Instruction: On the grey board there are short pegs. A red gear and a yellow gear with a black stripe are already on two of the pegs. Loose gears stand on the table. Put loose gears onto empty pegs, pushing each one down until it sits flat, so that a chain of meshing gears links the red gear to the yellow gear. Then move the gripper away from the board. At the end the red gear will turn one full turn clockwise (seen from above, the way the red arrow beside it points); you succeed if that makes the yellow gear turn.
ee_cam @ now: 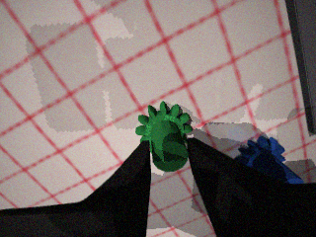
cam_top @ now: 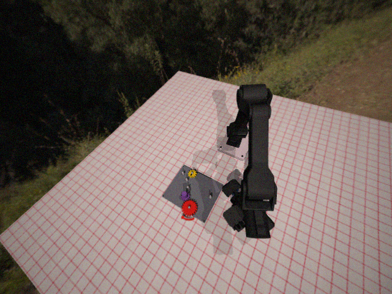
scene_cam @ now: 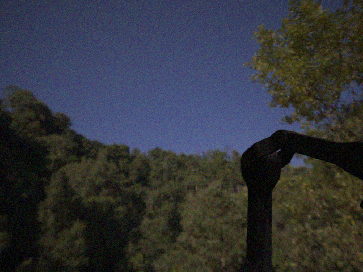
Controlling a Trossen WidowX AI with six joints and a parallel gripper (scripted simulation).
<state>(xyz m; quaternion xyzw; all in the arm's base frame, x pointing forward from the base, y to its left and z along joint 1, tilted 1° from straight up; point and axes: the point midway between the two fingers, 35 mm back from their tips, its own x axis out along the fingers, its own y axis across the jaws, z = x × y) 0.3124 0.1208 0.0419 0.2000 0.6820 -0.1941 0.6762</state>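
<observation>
The purple gear lies 23 cm to the right of my gripper tip and 3 cm ahead of it. From my gripper tip the other things lie so: green gear 1 cm below; then blue gear 7 cm behind, 5 cm to the right, 1 cm below; then red gear 19 cm to the right, 6 cm ahead, 1 cm below.
</observation>
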